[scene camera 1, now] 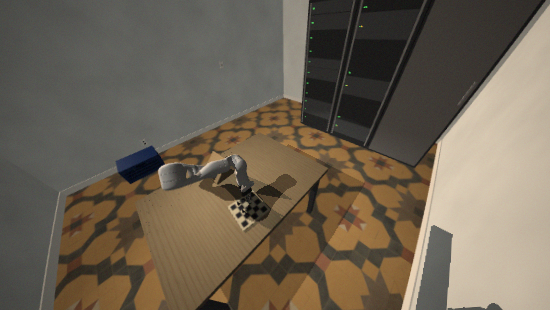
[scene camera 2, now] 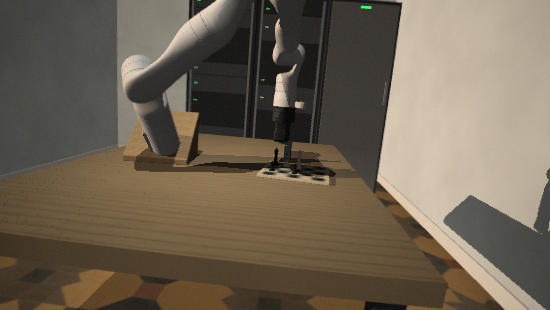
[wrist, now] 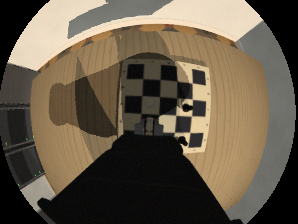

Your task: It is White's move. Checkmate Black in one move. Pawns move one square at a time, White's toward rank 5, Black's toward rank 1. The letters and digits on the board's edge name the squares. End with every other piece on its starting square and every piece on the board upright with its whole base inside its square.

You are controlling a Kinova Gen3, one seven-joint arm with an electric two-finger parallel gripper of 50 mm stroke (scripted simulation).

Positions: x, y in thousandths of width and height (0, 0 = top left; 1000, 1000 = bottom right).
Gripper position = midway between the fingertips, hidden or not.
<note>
In view: the gripper (scene camera 2: 521, 518) and a chessboard (scene camera 2: 563, 563).
The chessboard shows as well in the wrist view (wrist: 576, 377). The gripper is seen too in the wrist view (wrist: 502, 556).
</note>
